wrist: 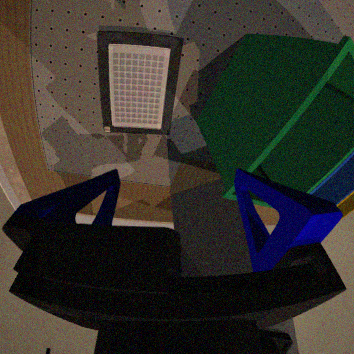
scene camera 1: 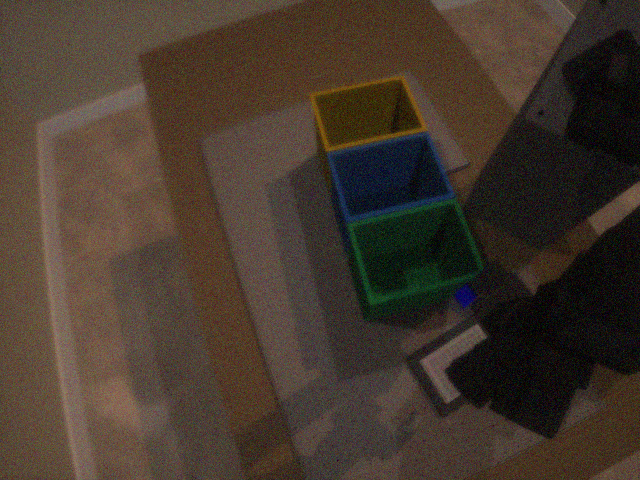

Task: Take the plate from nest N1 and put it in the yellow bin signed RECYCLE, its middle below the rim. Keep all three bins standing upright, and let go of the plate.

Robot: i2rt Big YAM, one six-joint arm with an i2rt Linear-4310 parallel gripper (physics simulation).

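Frame: origin at the arm's base, x ahead, y left, z up, level; millimetres.
Seen in the pictures: gripper, fingertip midpoint: [wrist: 176,175]; arm's base at its link origin: [scene camera 1: 613,87].
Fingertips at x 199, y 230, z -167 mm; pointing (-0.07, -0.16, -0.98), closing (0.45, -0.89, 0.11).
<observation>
Offsets run from my fingertips to a thing's middle. Level surfaces: height alone.
The plate {dx +1, dy +47, dz -172 mm} [scene camera 1: 465,341] [wrist: 138,86], white with a grid of small wells, lies in the dark-framed nest {dx +1, dy +47, dz -184 mm} [scene camera 1: 429,384] [wrist: 103,82]. A small tag on the nest's corner is too small to read. The yellow bin {dx +78, dy -395, dz -101 mm} [scene camera 1: 376,140] [wrist: 346,205] stands upright at the far end of the bin row; its sign does not show. My gripper [wrist: 176,175] is open and empty, above the table, with the plate ahead of its fingertips in the wrist view. In the scene view one blue finger [scene camera 1: 465,296] shows beside the green bin, and the black gripper body hides part of the plate.
The blue bin {dx +74, dy -262, dz -101 mm} [scene camera 1: 392,175] [wrist: 334,176] and the green bin {dx +70, dy -130, dz -101 mm} [scene camera 1: 398,304] [wrist: 245,95] stand upright in line with the yellow one. The green bin is nearest the nest. The row stands on a grey perforated board {dz -191 mm} [scene camera 1: 232,170] [wrist: 65,50] on the wooden table {dz -204 mm} [scene camera 1: 206,67].
</observation>
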